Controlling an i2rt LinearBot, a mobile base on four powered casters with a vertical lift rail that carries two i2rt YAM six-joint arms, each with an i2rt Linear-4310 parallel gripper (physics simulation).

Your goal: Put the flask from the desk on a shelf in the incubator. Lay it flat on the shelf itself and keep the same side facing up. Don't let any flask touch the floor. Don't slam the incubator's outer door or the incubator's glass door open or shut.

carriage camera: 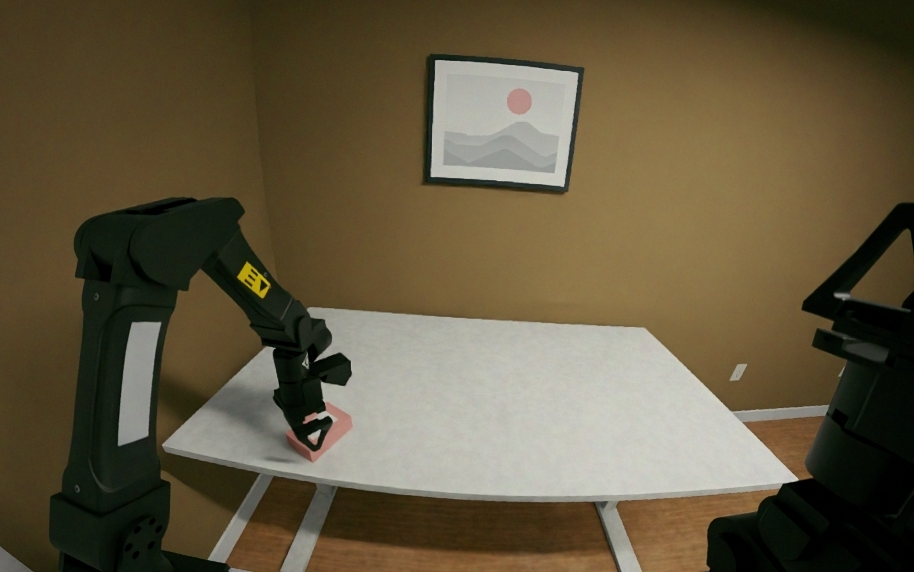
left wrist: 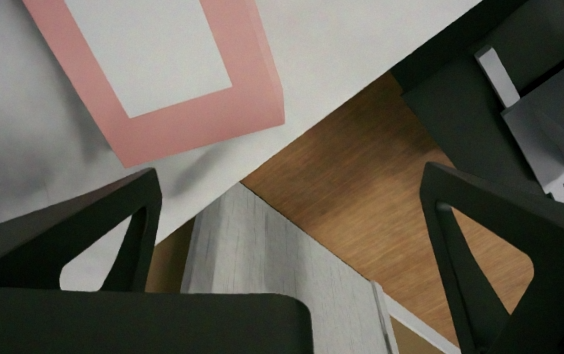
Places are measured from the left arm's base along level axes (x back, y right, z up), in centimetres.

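Pixels of known places: left gripper, fingertip midpoint: [carriage camera: 306, 435] [left wrist: 291, 180].
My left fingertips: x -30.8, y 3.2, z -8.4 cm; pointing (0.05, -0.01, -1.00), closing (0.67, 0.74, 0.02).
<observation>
Behind a point stands the place of what it marks.
The flask [carriage camera: 337, 429] {x -37.6, y 6.5, z -13.8 cm} [left wrist: 170, 142] {x -33.6, y -1.7, z -13.2 cm}, a pink flat box shape with a white panel on top, lies flat on the white desk [carriage camera: 512, 404] {x -52.3, y 49.7, z -17.1 cm} [left wrist: 340, 40] {x -30.5, y 6.9, z -17.1 cm} near its front left corner. My left gripper [carriage camera: 316, 435] {x -30.8, y 3.2, z -8.4 cm} [left wrist: 291, 180] {x -30.8, y 3.2, z -8.4 cm} is open and empty, pointing down. In the left wrist view its fingertips are below the flask's near end, one over the desk by the flask's corner, the other over the floor beyond the desk's edge. My right gripper [carriage camera: 906, 215] is open, raised at the right edge of the carriage view and partly cut off. The incubator does not show.
Grey desk legs [carriage camera: 310, 526] [left wrist: 250, 240] {x 12.3, y -47.4, z -67.7 cm} stand on the wood floor [carriage camera: 438, 526] {x -53.8, y 30.6, z -89.1 cm} [left wrist: 320, 190] {x 27.3, y -32.3, z -89.1 cm}. Brown walls stand behind and left of the desk, with a framed picture [carriage camera: 502, 121] {x -105.4, y 46.3, z 60.8 cm}. Dark robot parts [left wrist: 465, 120] {x 12.9, y 12.8, z -59.3 cm} show at the upper right of the left wrist view.
</observation>
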